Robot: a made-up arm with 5 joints.
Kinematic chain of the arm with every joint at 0, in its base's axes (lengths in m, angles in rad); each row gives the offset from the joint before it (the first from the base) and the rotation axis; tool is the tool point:
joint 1: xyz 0 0 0.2 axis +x
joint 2: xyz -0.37 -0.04 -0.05 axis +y
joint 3: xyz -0.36 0 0.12 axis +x
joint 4: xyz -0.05 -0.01 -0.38 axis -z
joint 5: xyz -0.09 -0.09 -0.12 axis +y
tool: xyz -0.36 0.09 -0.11
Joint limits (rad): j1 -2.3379..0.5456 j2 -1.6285..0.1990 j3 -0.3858..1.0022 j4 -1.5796..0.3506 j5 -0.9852..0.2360
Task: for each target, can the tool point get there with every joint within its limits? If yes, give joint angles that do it. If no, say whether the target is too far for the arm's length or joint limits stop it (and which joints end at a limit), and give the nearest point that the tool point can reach.
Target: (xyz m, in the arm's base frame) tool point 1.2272 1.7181 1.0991
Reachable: no: too far | nearest point 0.1709 0.7124 0.1321 | short by 1.750 m
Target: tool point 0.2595 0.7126 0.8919
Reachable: no: joint limits stop it (at a limit: joint 1, joint 2, joint 3, joint 4) | nearest point 0.1219 0.1489 0.9729 | short by 0.586 m
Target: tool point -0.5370 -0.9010 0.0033
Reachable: yes | joints -1.1250 -0.7032 0.3521 -0.9579 0.1385
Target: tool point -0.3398 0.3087 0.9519
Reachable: no: joint limits stop it (at a limit: joint 1, joint 3, joint 4, joint 5) | nearest point -0.3164 0.1153 1.0299 | short by 0.210 m
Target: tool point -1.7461 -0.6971 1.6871
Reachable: no: too far | nearest point -1.0368 -0.3501 0.9469 | short by 1.082 m
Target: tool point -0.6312 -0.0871 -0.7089
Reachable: yes | joints -0.4391 -0.3217 0.6619 -1.1524 -0.8906
